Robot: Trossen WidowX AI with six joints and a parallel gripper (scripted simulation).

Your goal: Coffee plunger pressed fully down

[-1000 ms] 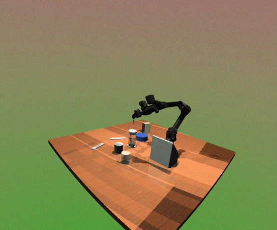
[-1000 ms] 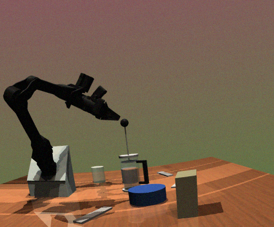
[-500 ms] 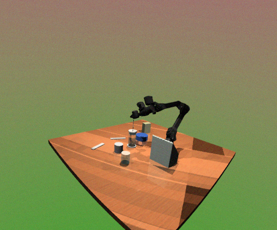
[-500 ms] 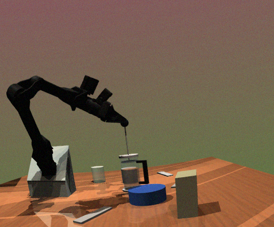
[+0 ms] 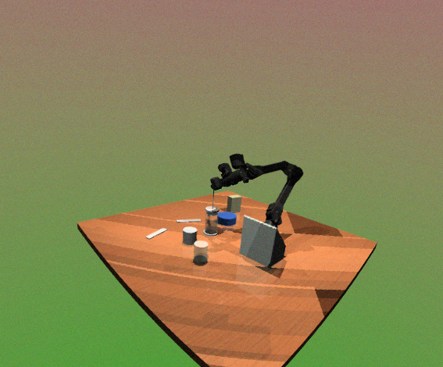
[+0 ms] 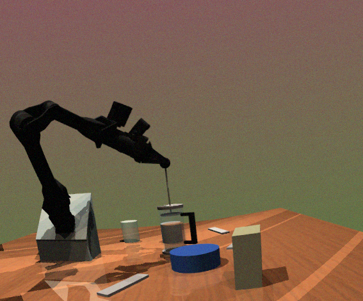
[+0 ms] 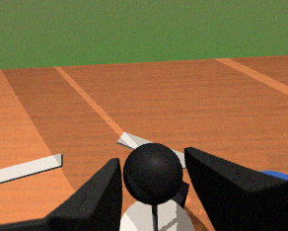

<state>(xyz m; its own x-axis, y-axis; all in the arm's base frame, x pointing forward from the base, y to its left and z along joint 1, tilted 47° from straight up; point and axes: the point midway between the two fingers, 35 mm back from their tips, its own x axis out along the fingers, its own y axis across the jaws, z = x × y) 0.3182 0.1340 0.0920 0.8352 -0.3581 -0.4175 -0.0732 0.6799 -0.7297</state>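
Right now the glass coffee press is 140 mm below my gripper tip, 10 mm to the right of it and 10 mm ahead of it. From my gripper tip the other things lie so: grey cylinder 240 mm below, 170 mm to the left, 10 mm behind; then blue disc 250 mm below, 190 mm to the right, 40 mm ahead.
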